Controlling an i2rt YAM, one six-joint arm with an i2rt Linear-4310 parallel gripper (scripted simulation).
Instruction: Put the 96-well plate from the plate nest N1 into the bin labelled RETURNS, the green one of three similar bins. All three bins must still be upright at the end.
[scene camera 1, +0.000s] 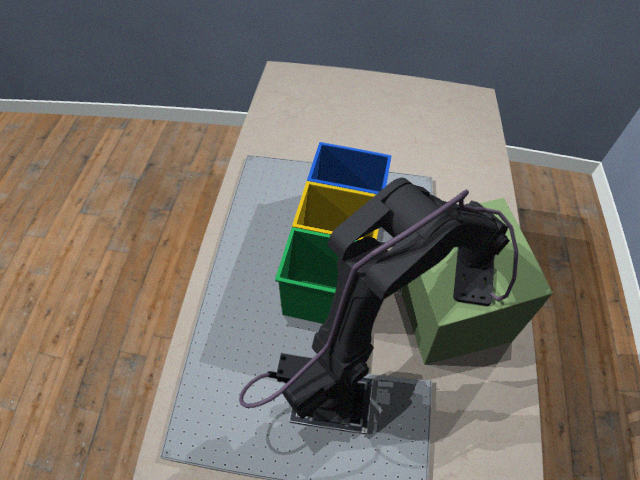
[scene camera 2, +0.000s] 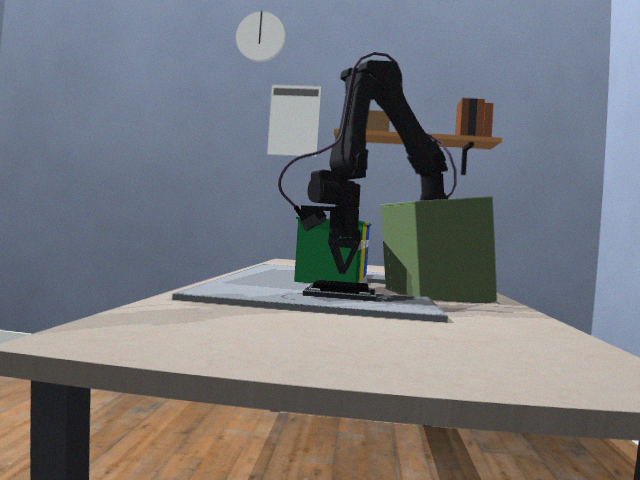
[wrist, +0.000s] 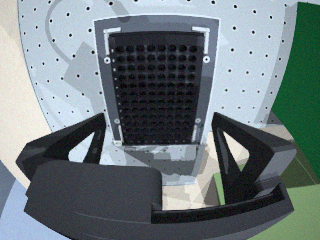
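Observation:
Green bin (scene camera 1: 307, 261), (scene camera 2: 314, 261). Yellow bin (scene camera 1: 322, 208), out of frame in the wrist view. Blue bin (scene camera 1: 333, 163), out of frame in the wrist view. Black 96-well plate (wrist: 163, 127). Plate nest (wrist: 137, 23). My gripper (scene camera 2: 343, 271), (wrist: 158, 118).

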